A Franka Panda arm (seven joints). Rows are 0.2 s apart.
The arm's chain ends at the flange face. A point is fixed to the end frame.
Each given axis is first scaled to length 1.
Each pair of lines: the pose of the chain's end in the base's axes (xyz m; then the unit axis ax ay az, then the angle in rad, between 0 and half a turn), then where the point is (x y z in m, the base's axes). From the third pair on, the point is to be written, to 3 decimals.
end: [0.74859 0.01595 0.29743 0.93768 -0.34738 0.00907 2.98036]
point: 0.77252 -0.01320 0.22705
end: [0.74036 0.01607 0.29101 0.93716 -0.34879 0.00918 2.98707]
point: 0.76441 -0.01271 0.22051
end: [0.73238 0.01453 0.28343 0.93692 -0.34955 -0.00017 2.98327]
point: 0.755 -0.014 0.212
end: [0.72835 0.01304 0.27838 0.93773 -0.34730 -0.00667 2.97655]
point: 0.750 -0.016 0.207
